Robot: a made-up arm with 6 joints. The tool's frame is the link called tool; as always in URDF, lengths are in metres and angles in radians.
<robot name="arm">
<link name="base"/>
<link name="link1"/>
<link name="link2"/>
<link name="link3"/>
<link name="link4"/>
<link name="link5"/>
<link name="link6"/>
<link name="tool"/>
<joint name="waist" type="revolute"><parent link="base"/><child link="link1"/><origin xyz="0.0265 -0.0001 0.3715" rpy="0 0 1.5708"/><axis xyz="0 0 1"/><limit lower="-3.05" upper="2.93" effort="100" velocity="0.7"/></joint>
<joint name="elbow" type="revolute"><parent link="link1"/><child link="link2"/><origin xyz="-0.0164 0.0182 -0.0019" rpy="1.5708 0 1.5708"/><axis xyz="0 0 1"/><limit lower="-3.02" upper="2.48" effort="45" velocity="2.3"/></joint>
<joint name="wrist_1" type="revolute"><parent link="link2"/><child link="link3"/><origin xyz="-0.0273 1.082 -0.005" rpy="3.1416 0 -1.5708"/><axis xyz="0 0 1"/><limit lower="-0.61" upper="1.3" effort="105" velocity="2"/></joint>
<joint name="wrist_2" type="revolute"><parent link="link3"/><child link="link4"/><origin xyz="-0.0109 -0.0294 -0.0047" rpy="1.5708 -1.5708 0"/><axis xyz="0 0 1"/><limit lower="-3.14" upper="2.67" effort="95" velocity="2.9"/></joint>
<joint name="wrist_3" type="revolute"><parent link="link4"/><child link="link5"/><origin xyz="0.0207 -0.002 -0.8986" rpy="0 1.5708 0"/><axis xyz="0 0 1"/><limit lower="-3.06" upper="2.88" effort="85" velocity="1.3"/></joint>
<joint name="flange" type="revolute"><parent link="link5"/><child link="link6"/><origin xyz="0.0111 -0.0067 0.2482" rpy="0 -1.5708 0"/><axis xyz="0 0 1"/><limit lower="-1.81" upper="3.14" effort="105" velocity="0.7"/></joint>
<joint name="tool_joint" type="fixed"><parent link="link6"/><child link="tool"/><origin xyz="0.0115 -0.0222 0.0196" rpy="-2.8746 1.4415 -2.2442"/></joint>
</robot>
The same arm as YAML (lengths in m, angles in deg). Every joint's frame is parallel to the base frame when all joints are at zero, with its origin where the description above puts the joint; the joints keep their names.
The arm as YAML. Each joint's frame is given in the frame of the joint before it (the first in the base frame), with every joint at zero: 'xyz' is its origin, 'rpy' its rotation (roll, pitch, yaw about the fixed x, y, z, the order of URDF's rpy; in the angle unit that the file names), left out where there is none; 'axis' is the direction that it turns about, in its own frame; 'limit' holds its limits. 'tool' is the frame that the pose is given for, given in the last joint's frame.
units:
  length: m
  angle: deg
joints:
  - name: waist
    type: revolute
    origin:
      xyz: [0.0265, -0.0001, 0.3715]
    axis: [0.0, 0.0, 1.0]
    limit:
      lower: -174.75
      upper: 167.88
  - name: elbow
    type: revolute
    origin:
      xyz: [-0.0182, -0.0164, -0.0019]
    axis: [0.0, 1.0, 0.0]
    limit:
      lower: -173.03
      upper: 142.09
  - name: wrist_1
    type: revolute
    origin:
      xyz: [0.0273, -0.005, 1.082]
    axis: [0.0, -1.0, 0.0]
    limit:
      lower: -34.95
      upper: 74.48
  - name: wrist_2
    type: revolute
    origin:
      xyz: [-0.0294, 0.0047, 0.0109]
    axis: [-1.0, 0.0, 0.0]
    limit:
      lower: -179.91
      upper: 152.98
  - name: wrist_3
    type: revolute
    origin:
      xyz: [0.8986, -0.0207, -0.002]
    axis: [0.0, -1.0, 0.0]
    limit:
      lower: -175.33
      upper: 165.01
  - name: flange
    type: revolute
    origin:
      xyz: [0.0111, -0.2482, -0.0067]
    axis: [-1.0, 0.0, 0.0]
    limit:
      lower: -103.71
      upper: 179.91
tool:
  origin:
    xyz: [-0.0196, -0.0115, -0.0222]
    rpy: [54.11, 5.78, 4.64]

